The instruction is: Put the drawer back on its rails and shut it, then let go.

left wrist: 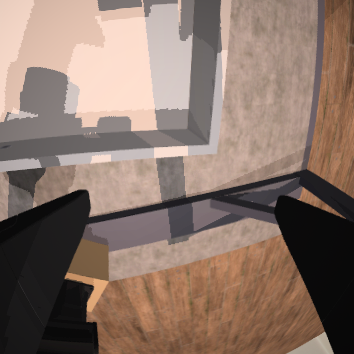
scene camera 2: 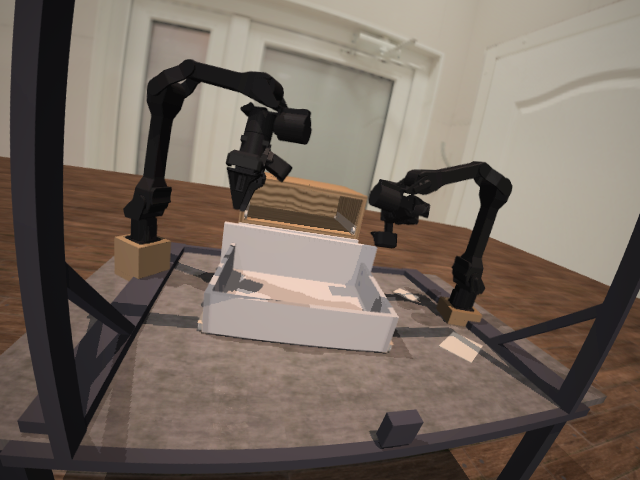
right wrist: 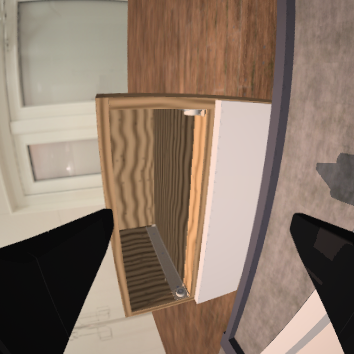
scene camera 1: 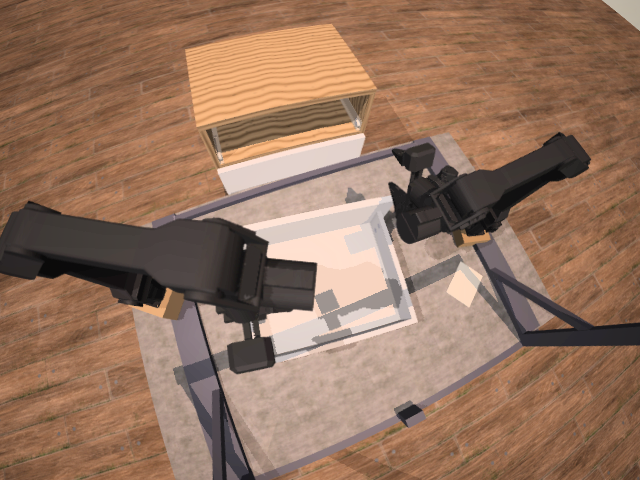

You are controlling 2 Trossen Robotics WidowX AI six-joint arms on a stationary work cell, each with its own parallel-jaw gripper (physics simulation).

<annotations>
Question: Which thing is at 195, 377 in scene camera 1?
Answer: A dark frame.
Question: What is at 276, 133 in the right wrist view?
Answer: A dark frame.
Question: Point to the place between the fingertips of my right gripper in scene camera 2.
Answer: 372, 218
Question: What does my right gripper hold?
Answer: Nothing.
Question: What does the white drawer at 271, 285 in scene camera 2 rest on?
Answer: The table.
</annotations>
